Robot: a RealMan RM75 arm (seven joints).
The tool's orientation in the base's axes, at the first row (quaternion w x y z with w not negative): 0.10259 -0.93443 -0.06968 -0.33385
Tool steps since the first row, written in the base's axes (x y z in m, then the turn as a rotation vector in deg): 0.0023 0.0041 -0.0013 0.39 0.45 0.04; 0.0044 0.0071 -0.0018 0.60 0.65 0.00; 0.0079 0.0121 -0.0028 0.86 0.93 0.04; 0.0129 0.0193 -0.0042 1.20 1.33 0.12; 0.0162 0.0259 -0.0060 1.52 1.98 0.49; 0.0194 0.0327 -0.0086 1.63 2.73 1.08; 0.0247 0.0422 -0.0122 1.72 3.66 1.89
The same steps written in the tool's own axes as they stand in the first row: 0.0012 -0.0033 0.0034 0.35 -0.36 0.31; 0.0027 -0.0057 0.0057 0.50 -0.51 0.52; 0.0050 -0.0098 0.0098 0.74 -0.74 0.72; 0.0084 -0.0155 0.0156 1.08 -1.07 0.96; 0.0102 -0.0210 0.0206 1.60 -1.69 1.03; 0.0114 -0.0266 0.0261 2.11 -2.48 0.83; 0.0138 -0.0342 0.0343 2.75 -3.48 0.49
